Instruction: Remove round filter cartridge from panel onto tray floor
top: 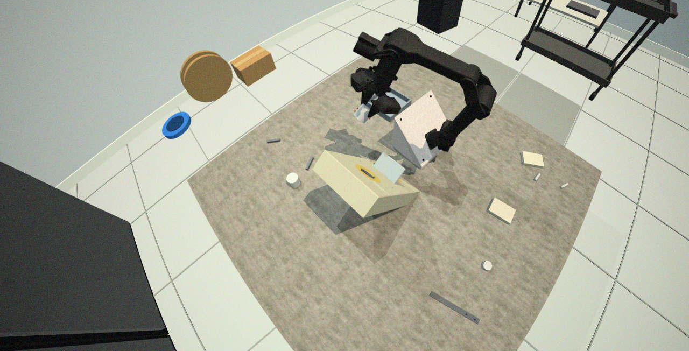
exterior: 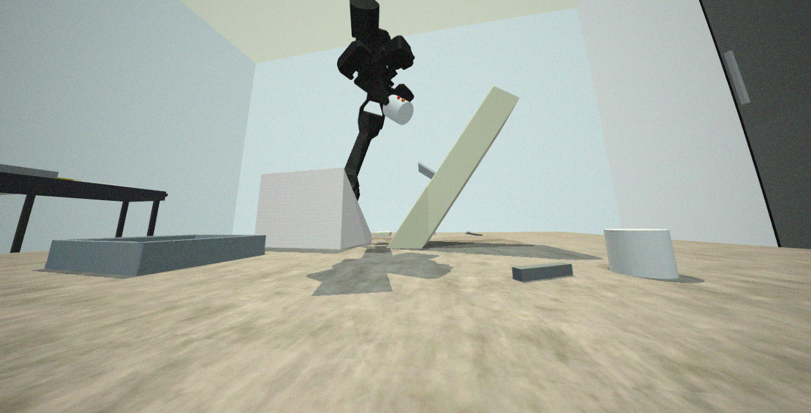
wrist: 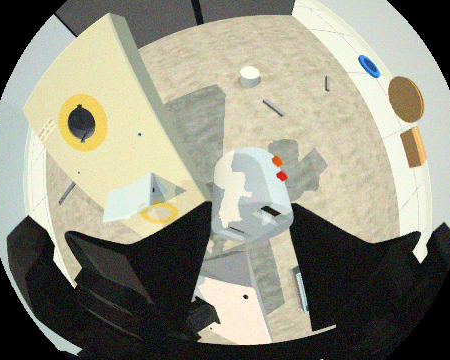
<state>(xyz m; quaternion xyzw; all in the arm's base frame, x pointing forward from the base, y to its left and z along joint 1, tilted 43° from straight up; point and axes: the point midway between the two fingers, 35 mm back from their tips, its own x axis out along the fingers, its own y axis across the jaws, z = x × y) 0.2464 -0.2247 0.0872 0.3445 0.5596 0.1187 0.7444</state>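
Right now the grey-blue tray is 26 cm below my gripper tip, 26 cm behind it and 18 cm to the right of it. Round my gripper tip: white round filter cartridge (right at my gripper tip); then cream service panel (16 cm to the left, 10 cm below, 8 cm ahead).
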